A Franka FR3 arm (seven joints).
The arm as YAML. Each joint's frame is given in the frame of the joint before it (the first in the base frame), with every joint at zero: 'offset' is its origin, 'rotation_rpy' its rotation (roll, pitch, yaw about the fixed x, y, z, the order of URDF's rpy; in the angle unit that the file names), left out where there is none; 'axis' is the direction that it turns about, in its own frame. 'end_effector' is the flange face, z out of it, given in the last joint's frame.
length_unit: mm
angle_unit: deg
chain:
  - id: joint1
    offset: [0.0, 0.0, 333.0]
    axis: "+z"
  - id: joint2
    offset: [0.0, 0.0, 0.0]
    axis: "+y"
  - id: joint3
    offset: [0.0, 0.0, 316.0]
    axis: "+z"
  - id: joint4
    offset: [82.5, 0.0, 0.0]
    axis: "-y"
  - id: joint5
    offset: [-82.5, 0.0, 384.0]
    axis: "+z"
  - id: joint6
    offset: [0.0, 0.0, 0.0]
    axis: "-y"
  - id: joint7
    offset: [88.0, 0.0, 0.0]
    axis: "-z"
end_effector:
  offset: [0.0, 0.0, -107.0]
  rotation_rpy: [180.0, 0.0, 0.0]
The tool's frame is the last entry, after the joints.
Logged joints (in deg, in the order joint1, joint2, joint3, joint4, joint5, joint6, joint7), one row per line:
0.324, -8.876, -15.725, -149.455, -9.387, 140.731, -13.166
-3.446, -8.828, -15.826, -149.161, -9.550, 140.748, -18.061
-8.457, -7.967, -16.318, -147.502, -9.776, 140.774, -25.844
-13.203, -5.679, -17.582, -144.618, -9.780, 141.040, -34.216
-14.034, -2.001, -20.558, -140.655, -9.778, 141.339, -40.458
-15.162, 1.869, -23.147, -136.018, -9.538, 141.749, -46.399
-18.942, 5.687, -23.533, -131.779, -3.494, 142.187, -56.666
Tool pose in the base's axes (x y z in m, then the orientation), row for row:
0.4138, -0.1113, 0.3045, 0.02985, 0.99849, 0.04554, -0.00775
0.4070, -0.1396, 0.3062, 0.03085, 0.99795, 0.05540, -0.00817
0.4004, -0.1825, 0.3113, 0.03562, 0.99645, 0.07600, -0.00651
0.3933, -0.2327, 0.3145, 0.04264, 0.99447, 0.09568, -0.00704
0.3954, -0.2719, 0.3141, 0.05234, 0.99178, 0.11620, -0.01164
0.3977, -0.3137, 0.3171, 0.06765, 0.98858, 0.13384, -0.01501
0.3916, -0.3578, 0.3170, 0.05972, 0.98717, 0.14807, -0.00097
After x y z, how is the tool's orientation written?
As a quaternion, w x y z.
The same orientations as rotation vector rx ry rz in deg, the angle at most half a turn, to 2 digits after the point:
176.39, 8.04, -1.37
176.19, 9.78, -1.44
175.40, 13.38, -1.15
174.30, 16.77, -1.23
172.81, 20.25, -2.03
170.67, 23.11, -2.59
171.24, 25.68, -0.17

